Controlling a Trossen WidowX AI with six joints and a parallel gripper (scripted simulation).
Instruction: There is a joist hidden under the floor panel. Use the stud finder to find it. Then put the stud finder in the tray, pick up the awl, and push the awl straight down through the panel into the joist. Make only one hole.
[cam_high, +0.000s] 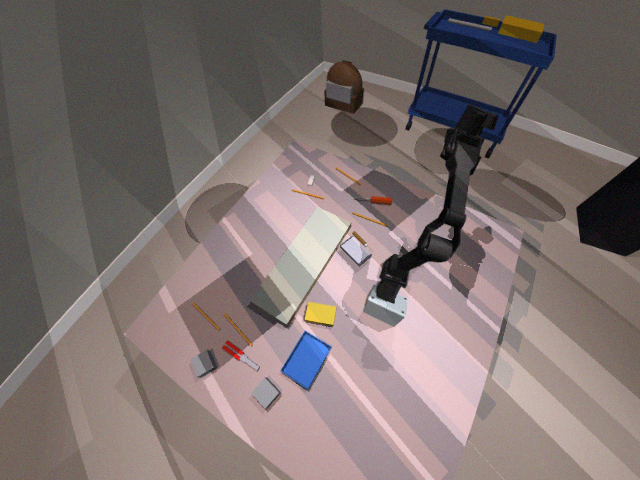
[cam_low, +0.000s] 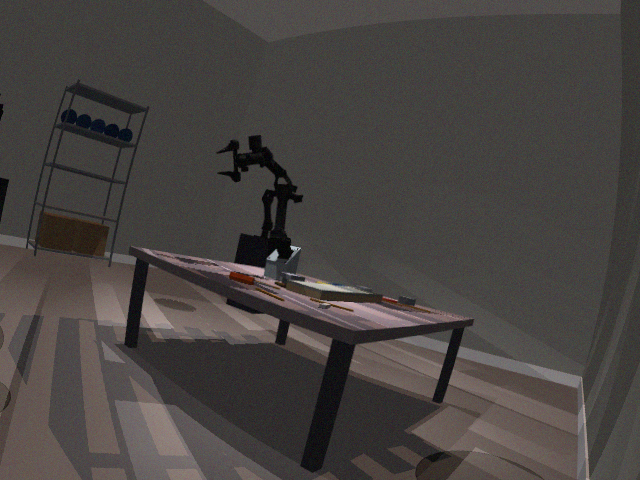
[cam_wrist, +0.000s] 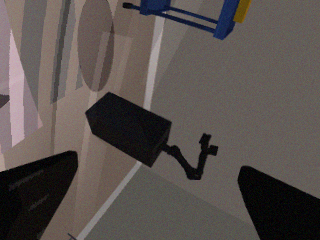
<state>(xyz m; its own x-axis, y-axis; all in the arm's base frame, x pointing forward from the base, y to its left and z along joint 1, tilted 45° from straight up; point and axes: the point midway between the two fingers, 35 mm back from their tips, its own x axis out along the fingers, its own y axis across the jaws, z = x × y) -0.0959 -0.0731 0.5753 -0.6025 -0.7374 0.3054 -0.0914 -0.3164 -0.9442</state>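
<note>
The stud finder is 33 cm ahead of my gripper tip, 30 cm to the left of it and 44 cm below it. From my gripper tip the other things lie so: yellow block 36 cm ahead, 60 cm to the left, 44 cm below; awl 29 cm ahead, 24 cm to the left, 45 cm below; white piece 66 cm ahead, 2 cm to the right, 45 cm below.
</note>
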